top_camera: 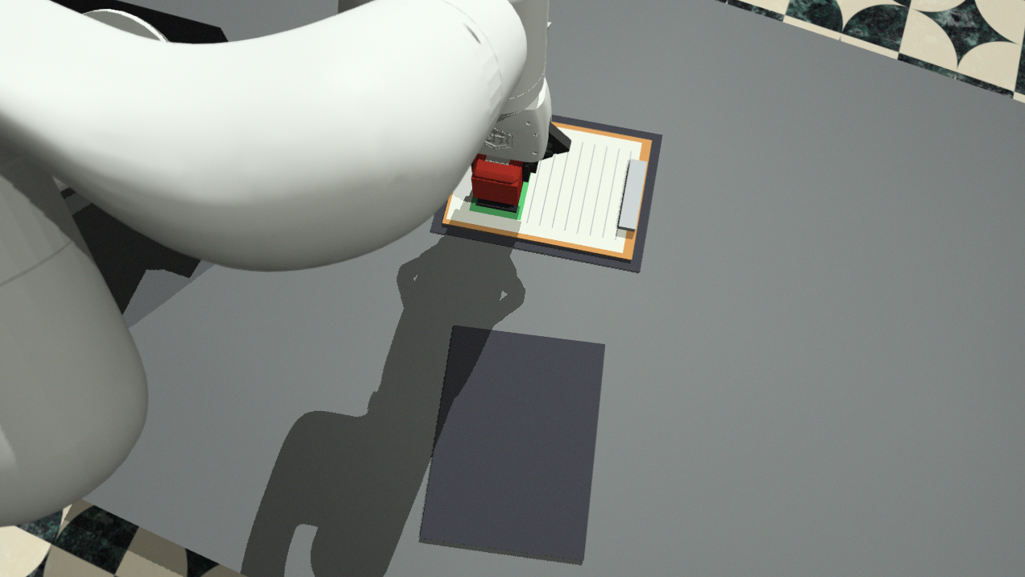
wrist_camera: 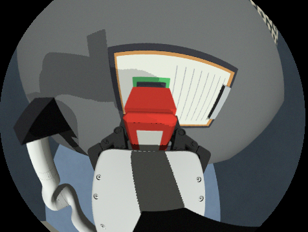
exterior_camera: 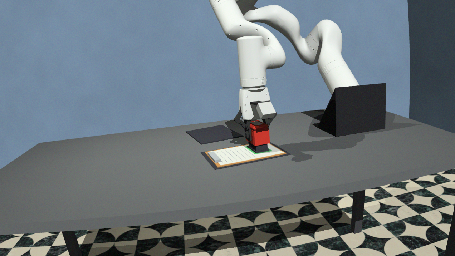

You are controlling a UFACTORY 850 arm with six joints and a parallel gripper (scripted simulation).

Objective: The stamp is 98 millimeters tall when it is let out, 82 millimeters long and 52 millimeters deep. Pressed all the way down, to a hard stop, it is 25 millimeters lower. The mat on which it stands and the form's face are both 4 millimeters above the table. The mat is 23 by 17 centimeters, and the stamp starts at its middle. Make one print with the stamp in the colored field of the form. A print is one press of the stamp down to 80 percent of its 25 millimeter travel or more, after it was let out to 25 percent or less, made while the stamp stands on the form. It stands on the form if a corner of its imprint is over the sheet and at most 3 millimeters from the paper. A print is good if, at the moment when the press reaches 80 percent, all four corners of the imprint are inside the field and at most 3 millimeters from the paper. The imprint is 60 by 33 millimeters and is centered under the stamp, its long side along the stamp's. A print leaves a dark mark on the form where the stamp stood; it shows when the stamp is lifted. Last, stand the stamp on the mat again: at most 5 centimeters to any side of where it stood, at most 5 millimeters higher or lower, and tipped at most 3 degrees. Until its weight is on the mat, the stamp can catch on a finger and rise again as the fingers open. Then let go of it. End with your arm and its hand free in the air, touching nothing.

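My hand is 4 cm above the black base. From my hand the other things lie so: dark mat (11 cm ahead, 28 cm to the right, 5 cm below); form (8 cm ahead, 2 cm to the left, 5 cm below); red stamp (1 cm below).
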